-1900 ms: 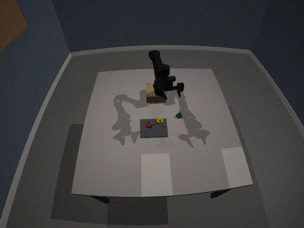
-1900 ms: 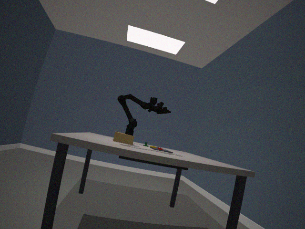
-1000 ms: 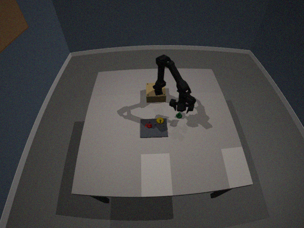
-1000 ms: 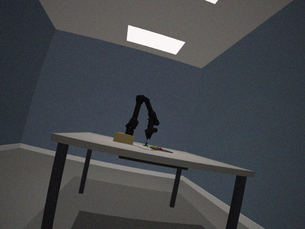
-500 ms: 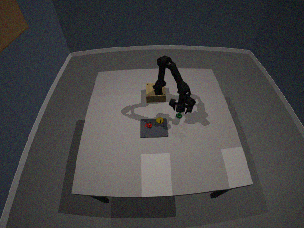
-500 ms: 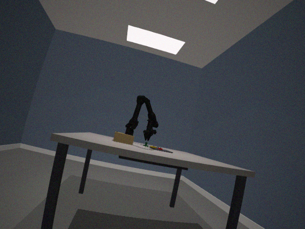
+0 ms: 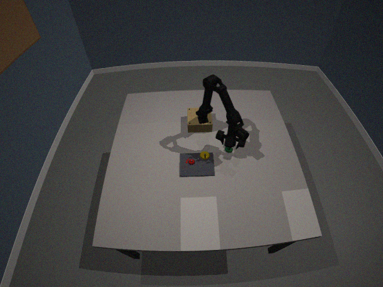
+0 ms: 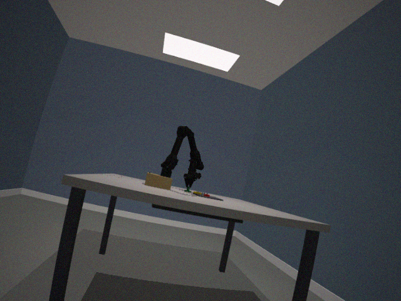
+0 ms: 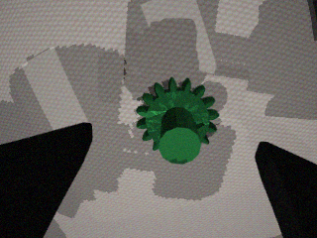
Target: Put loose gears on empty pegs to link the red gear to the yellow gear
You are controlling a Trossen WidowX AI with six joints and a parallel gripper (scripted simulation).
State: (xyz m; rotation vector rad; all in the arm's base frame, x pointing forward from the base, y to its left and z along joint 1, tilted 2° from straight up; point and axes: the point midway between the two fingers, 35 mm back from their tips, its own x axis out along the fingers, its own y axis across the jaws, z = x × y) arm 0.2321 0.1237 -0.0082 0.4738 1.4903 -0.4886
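The green gear is 2 cm below my gripper tip. From my gripper tip the other things lie so: red arrow (3 cm ahead, 29 cm to the right, 3 cm below); then yellow gear (2 cm ahead, 17 cm to the right, 2 cm below); then red gear (5 cm ahead, 26 cm to the right, 2 cm below).
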